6 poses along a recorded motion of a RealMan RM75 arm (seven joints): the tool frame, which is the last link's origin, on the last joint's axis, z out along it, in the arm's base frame.
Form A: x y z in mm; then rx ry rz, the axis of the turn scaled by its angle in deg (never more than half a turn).
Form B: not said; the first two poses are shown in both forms.
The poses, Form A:
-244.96, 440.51, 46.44, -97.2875, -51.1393, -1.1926
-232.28, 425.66, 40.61, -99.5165, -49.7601, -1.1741
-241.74, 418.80, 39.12, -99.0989, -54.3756, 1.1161
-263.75, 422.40, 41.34, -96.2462, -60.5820, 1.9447
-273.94, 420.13, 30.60, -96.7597, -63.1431, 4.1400
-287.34, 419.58, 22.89, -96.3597, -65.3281, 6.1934
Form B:
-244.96, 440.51, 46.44, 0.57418, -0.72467, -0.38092, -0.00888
-232.28, 425.66, 40.61, 0.56446, -0.73827, -0.36915, -0.00871
-241.74, 418.80, 39.12, 0.55163, -0.73121, -0.40121, 0.00824
-263.75, 422.40, 41.34, 0.54652, -0.70863, -0.44604, 0.01432
-273.94, 420.13, 30.60, 0.53277, -0.70825, -0.46219, 0.03030
-287.34, 419.58, 22.89, 0.52561, -0.70316, -0.47672, 0.04519

